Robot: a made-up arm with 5 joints.
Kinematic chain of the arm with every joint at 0, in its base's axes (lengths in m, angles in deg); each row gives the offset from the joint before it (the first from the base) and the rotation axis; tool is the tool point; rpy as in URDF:
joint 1: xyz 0 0 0.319 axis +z
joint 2: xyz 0 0 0 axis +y
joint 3: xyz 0.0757 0 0.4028 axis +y
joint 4: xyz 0.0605 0 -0.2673 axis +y
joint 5: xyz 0.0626 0 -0.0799 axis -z
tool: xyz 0 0 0 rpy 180 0 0
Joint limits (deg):
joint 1: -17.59..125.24
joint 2: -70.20..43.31
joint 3: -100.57..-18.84
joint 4: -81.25..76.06
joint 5: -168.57..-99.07
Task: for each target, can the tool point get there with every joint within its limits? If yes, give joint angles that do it. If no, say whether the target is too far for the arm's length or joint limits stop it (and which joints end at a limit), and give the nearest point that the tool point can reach.
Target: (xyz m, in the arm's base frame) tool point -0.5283 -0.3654 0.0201
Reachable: no: joint limits stop it (at a limit: joint 1, joint 2, joint 3) | nearest point -0.1179 0.1668 0.2197 | short by 0.701 m
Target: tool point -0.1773 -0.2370 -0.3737
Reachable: no: joint limits stop it (at a limit: joint 1, joint 2, joint 3) | nearest point -0.1308 0.1852 0.2029 | short by 0.716 m
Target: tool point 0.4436 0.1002 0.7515
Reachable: yes | joints 12.73 2.62 -76.05 -9.19 -142.55
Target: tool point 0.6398 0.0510 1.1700
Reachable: no: too far | nearest point 0.4253 0.0339 0.8848 | short by 0.357 m
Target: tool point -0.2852 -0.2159 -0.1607
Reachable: no: joint limits stop it (at a limit: joint 1, joint 2, joint 3) | nearest point -0.1277 0.1807 0.2061 | short by 0.563 m
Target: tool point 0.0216 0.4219 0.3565
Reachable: yes | joints 87.07 21.56 -36.56 4.23 -111.70
